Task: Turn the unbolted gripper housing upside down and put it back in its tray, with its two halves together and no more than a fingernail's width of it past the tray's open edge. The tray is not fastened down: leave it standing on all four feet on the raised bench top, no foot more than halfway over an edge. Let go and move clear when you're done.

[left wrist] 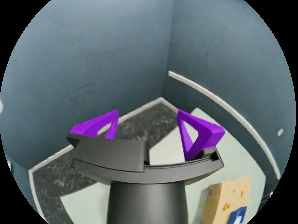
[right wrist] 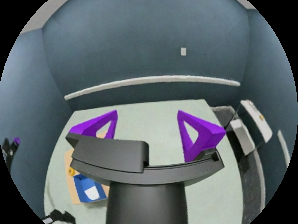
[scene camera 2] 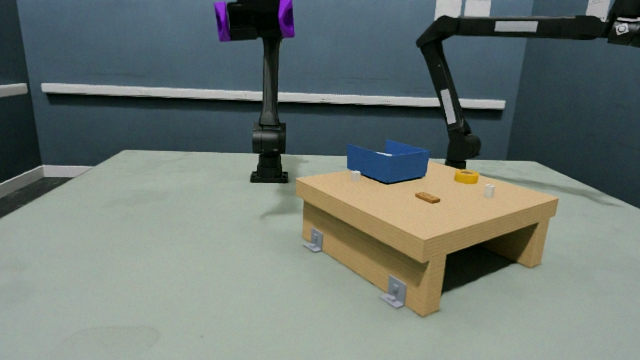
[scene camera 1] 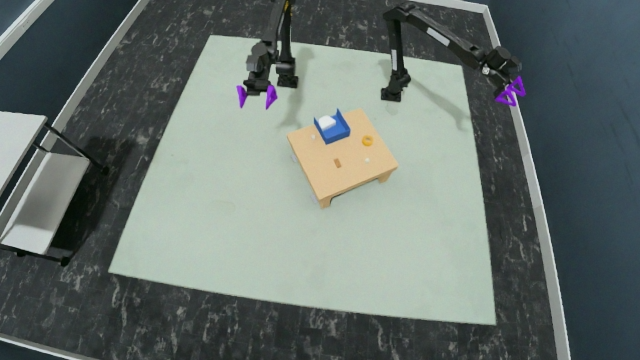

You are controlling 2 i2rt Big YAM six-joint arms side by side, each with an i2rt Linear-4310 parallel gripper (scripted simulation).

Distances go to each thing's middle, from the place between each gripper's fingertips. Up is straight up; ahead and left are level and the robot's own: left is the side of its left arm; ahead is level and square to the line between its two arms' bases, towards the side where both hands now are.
Right now my right hand (scene camera 2: 251,23) is 29 cm to the right of the blue tray (scene camera 2: 407,162), 28 cm above it and 15 cm past it.
The blue tray lies 74 cm to the right of my left hand, 29 cm below it and 7 cm ahead of it.
